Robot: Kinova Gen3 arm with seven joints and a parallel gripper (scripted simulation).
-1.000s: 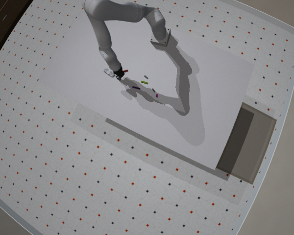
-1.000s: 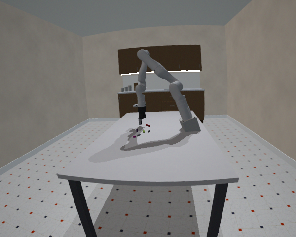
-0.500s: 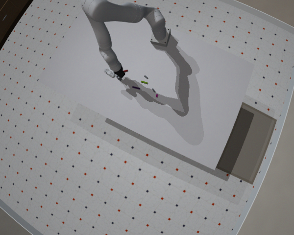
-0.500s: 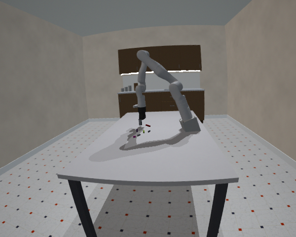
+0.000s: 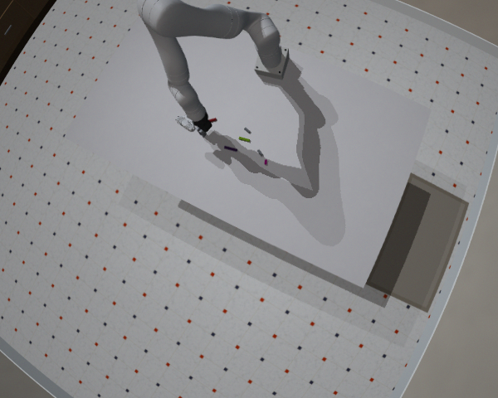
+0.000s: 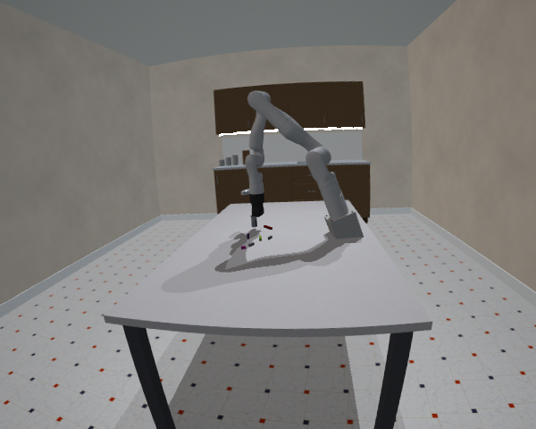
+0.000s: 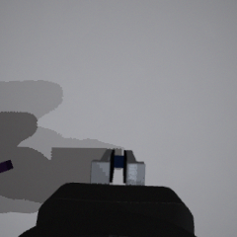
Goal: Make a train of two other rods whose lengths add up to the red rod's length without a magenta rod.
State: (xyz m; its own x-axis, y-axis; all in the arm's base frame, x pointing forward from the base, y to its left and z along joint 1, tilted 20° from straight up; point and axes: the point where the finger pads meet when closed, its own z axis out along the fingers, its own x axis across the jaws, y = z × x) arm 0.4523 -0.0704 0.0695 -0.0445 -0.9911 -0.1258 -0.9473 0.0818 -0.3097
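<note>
The red rod lies 7 cm behind my hand, 2 cm to the right of it and 3 cm below it. From my hand the other things lie so: purple rod: 2 cm behind, 15 cm to the left, 3 cm below; lime rod: 9 cm behind, 17 cm to the left, 3 cm below; blue rod: 1 cm below.
</note>
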